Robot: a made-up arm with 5 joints. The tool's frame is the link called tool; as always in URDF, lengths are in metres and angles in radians. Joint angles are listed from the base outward.
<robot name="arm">
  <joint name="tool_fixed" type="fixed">
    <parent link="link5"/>
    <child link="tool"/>
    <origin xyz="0 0 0" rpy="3.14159 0 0"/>
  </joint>
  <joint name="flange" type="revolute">
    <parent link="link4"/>
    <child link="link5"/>
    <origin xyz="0.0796 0 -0.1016"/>
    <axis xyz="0 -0.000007 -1"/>
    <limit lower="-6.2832" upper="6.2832"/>
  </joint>
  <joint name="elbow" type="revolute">
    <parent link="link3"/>
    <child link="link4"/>
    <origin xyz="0.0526 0 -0.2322"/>
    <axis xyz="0 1 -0.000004"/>
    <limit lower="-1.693" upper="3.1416"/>
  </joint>
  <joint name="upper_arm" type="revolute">
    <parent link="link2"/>
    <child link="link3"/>
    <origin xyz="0.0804 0 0.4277"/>
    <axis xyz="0 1 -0.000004"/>
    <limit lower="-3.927" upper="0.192"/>
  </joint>
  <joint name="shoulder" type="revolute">
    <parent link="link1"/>
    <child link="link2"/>
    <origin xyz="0 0 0"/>
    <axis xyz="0 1 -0.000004"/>
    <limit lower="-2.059" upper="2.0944"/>
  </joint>
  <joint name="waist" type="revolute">
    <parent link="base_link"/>
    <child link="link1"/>
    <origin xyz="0 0 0.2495"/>
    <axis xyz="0 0 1"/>
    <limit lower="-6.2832" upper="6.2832"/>
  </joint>
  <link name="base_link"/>
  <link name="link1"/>
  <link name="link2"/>
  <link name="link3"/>
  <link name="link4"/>
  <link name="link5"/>
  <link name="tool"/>
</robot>
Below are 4 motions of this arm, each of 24 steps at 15 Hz.
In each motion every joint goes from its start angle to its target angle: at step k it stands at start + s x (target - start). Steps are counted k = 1, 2, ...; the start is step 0. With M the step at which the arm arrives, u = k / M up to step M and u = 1 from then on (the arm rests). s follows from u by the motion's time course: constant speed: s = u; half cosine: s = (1 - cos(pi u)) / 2; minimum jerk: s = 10 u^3 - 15 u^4 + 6 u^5.
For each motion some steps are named. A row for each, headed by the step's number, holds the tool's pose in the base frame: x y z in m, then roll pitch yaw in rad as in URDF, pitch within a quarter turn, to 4 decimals.
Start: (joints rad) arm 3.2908 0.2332 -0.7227 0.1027 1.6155
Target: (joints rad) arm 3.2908 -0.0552 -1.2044 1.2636 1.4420
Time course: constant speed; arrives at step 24
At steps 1, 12, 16, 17, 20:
1: -0.4396 -0.0661 0.4081 -2.7713 0.0136 1.6851
12: -0.4227 -0.0635 0.4752 -2.9504 -0.0080 1.7613
16: -0.4090 -0.0615 0.5022 -3.0156 -0.0089 1.7904
17: -0.4050 -0.0609 0.5091 -3.0319 -0.0086 1.7977
20: -0.3911 -0.0588 0.5300 -3.0808 -0.0061 1.8197

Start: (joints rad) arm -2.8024 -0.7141 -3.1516 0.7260 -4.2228
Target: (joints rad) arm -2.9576 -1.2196 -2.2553 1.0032 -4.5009
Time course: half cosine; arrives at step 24
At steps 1, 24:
1: 0.4643 0.1635 0.8663 -0.0042 0.0022 2.3977
24: 0.4905 0.0913 0.8034 -0.6590 0.1307 1.9215

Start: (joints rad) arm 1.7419 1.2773 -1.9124 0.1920 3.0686
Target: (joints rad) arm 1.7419 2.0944 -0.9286 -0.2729 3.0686
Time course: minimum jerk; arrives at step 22
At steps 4, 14, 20, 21, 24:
4: -0.1214 0.7024 0.0461 -3.1122 0.3820 -1.3210
14: -0.0488 0.2825 -0.2983 3.0969 -0.5483 -1.3141
20: -0.0192 0.1109 -0.3003 3.0529 -0.8809 -1.2849
21: -0.0185 0.1073 -0.2996 3.0515 -0.8884 -1.2838
24: -0.0184 0.1067 -0.2995 3.0513 -0.8896 -1.2836

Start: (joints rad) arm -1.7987 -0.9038 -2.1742 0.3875 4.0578
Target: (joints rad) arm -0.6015 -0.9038 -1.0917 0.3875 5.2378
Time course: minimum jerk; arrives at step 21
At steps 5, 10, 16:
5: 0.0373 0.3132 0.9431 0.4824 0.2752 -0.5972
10: -0.0539 0.1641 0.9263 0.9408 0.0948 0.2484
16: -0.0164 0.0141 0.8316 1.4221 -0.4135 0.9200

